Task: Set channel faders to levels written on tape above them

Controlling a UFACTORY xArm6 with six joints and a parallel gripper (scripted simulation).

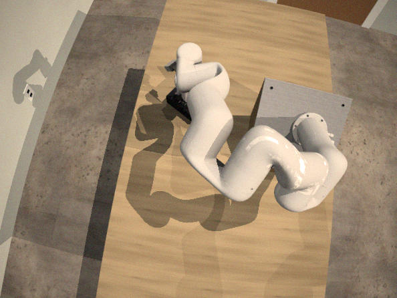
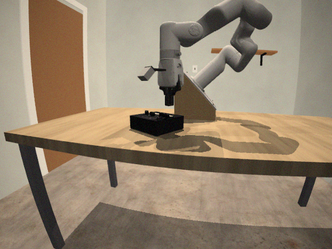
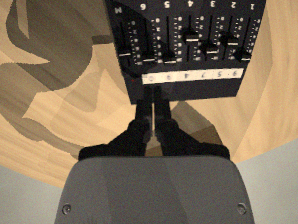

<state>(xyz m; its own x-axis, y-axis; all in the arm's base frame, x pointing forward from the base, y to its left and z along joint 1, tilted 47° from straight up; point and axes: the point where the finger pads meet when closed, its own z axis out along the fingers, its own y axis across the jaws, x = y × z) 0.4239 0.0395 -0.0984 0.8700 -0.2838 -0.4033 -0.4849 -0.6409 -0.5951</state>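
Right now my hand is 50 mm above the channel 6 fader cap, 30 mm short of it and 10 mm to the left of it. Round my hand: master fader cap: 50 mm below, 40 mm ahead, 10 mm to the left; channel 4 fader cap: 60 mm to the right, 50 mm below, 20 mm ahead.
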